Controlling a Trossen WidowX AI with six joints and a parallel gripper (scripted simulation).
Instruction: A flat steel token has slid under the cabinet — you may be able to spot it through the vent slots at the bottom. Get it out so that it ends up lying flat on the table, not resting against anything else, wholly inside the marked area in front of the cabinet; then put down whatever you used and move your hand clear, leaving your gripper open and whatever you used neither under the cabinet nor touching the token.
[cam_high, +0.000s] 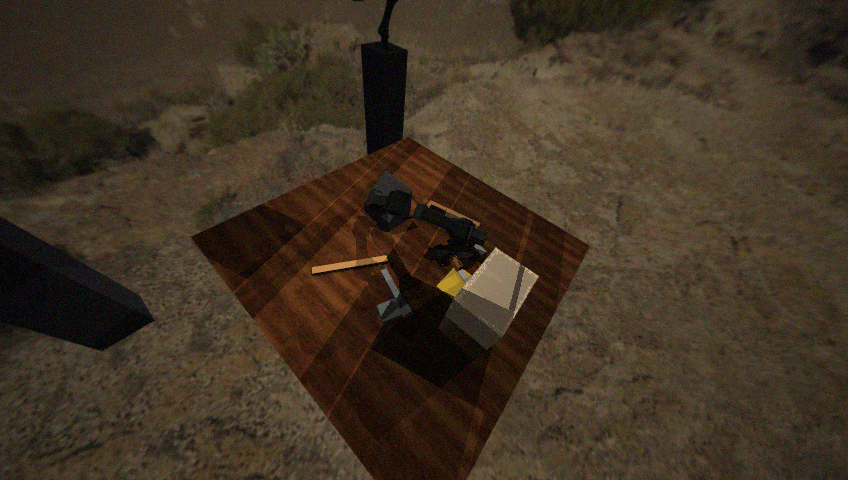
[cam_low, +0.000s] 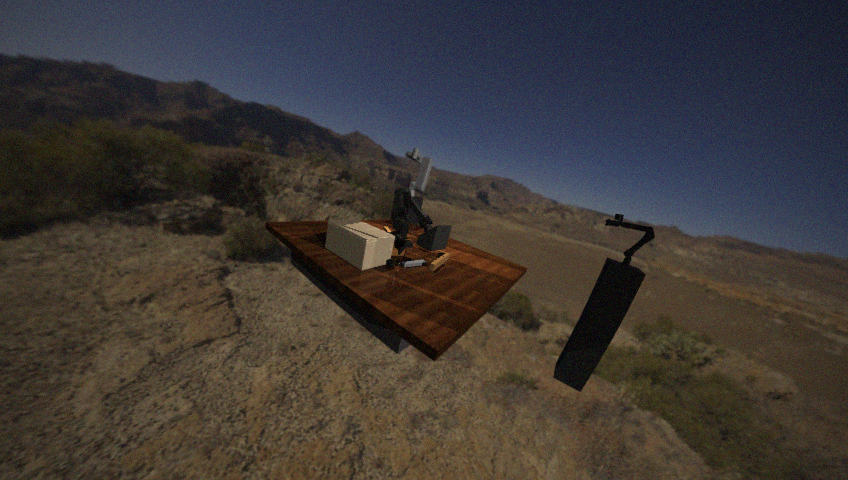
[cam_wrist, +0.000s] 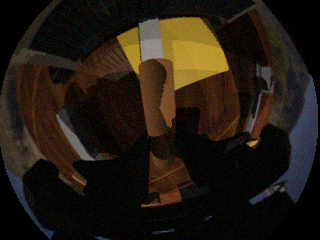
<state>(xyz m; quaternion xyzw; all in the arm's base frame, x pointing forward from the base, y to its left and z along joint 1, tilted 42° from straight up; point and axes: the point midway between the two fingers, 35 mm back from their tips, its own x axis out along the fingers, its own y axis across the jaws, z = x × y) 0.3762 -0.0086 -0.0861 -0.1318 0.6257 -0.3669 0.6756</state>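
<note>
Now: gripper tip 140 mm to the right of the grey bar and 20 mm short of it. The rest, counted from my gripper tip: steel token 210 mm ahead, 110 mm to the right; grey block 370 mm to the right, 20 mm behind, 10 mm above; grey scraper 300 mm to the right, 40 mm behind.
</note>
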